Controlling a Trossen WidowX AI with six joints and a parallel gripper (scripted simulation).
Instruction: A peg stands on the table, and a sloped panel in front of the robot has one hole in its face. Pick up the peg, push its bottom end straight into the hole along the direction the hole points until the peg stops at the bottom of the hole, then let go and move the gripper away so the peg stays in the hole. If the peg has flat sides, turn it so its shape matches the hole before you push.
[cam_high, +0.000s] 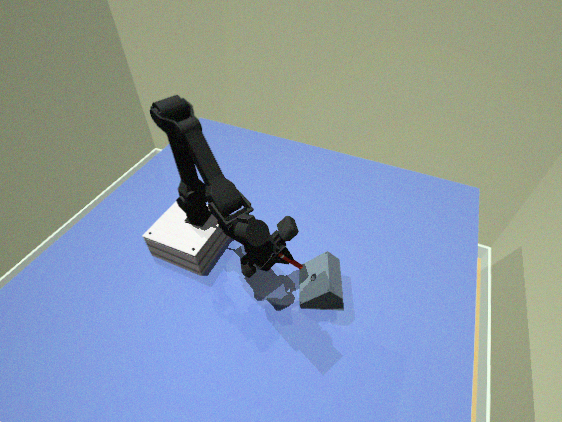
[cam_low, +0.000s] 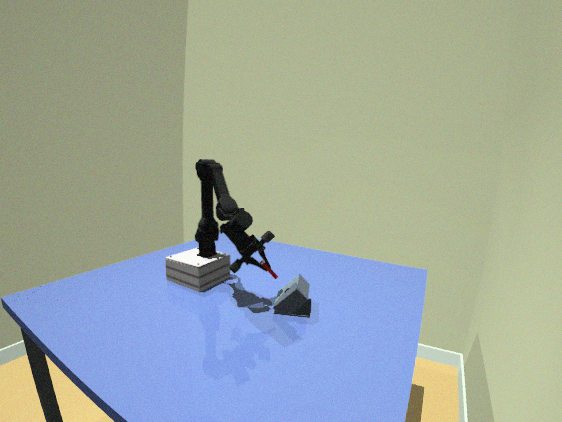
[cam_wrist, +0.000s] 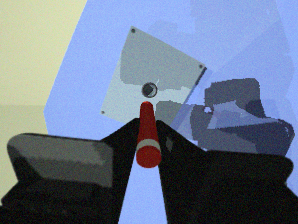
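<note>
The grey sloped panel is 8 cm ahead of my gripper tip, 2 cm to the left of it and 9 cm below it. The rest, counted from my gripper tip: red round peg (1 cm behind, 1 cm above).
</note>
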